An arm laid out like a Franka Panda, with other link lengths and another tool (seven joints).
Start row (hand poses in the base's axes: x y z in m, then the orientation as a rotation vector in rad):
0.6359, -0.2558, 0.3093, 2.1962, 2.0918, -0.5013
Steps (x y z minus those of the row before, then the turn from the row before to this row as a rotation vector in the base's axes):
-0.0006, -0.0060, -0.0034, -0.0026, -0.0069, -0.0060
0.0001, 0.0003, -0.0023, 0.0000, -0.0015, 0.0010
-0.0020, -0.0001, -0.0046, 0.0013, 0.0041, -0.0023
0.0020, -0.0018, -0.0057, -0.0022, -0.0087, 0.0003
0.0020, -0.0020, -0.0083, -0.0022, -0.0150, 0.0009
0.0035, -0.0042, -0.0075, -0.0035, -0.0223, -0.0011
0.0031, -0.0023, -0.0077, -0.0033, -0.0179, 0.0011
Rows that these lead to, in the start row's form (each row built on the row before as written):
0.6353, -0.2618, 0.3059, 2.2003, 2.0806, -0.4959
0.6354, -0.2615, 0.3036, 2.1988, 2.0809, -0.4940
0.6334, -0.2616, 0.2990, 2.2030, 2.0815, -0.4979
0.6354, -0.2634, 0.2933, 2.1996, 2.0760, -0.4895
0.6374, -0.2654, 0.2850, 2.1941, 2.0680, -0.4735
0.6409, -0.2696, 0.2775, 2.1885, 2.0534, -0.4503
0.6440, -0.2719, 0.2698, 2.1814, 2.0433, -0.4321

